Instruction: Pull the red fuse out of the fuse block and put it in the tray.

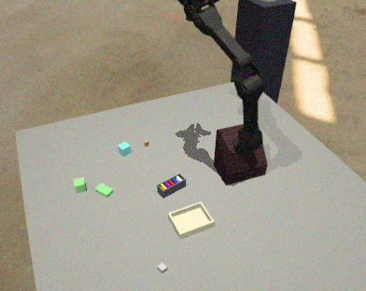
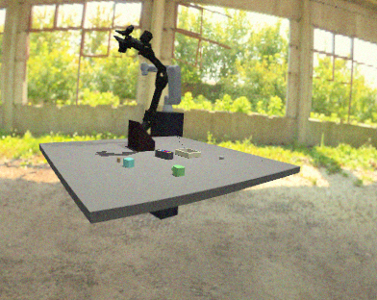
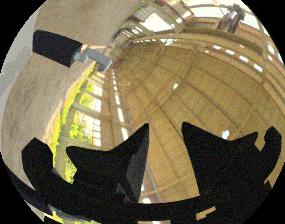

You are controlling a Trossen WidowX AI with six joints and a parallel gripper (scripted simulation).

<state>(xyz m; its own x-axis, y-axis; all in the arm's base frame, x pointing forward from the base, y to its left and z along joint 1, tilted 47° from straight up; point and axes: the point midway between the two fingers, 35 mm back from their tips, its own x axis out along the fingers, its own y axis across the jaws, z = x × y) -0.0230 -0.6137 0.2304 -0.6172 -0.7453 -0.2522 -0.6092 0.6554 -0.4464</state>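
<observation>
Right now my gripper tip is 72 cm above the red fuse, 25 cm to the right of it and 25 cm short of it. The rest, counted from my gripper tip: cyan cube (72 cm below, 33 cm ahead, 4 cm to the right); then tray (74 cm below, 43 cm to the left, 26 cm ahead); then orange peg (73 cm below, 23 cm ahead, 4 cm to the right).
</observation>
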